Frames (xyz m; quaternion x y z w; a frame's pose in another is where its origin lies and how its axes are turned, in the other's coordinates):
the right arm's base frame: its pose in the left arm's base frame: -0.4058 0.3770 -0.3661 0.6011 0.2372 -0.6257 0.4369
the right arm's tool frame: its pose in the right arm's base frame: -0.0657 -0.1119 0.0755 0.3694 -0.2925 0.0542 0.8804
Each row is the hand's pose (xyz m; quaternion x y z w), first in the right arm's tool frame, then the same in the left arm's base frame.
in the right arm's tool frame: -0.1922 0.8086 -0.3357 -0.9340 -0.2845 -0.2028 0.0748
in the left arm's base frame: 0.0091 -0.1383 0.1492 -0.3973 0.7547 -0.4317 0.2937
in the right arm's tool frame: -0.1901 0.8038 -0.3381 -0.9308 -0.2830 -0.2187 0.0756
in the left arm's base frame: 0.0095 -0.1358 0.1440 -0.3919 0.7607 -0.4352 0.2799
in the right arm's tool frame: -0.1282 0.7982 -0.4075 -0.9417 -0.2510 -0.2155 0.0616
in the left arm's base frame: 0.0525 -0.1700 0.0688 -0.3774 0.7787 -0.4086 0.2902
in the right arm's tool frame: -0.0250 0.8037 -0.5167 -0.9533 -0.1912 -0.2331 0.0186
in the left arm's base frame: 0.1215 -0.2387 -0.0458 -0.3524 0.8208 -0.3503 0.2819
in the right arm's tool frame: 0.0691 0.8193 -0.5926 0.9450 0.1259 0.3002 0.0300
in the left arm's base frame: 0.1651 -0.3094 -0.1350 -0.3116 0.8754 -0.2943 0.2235
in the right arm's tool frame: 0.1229 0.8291 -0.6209 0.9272 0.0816 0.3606 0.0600
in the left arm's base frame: 0.1764 -0.3504 -0.1796 -0.2764 0.9100 -0.2603 0.1666
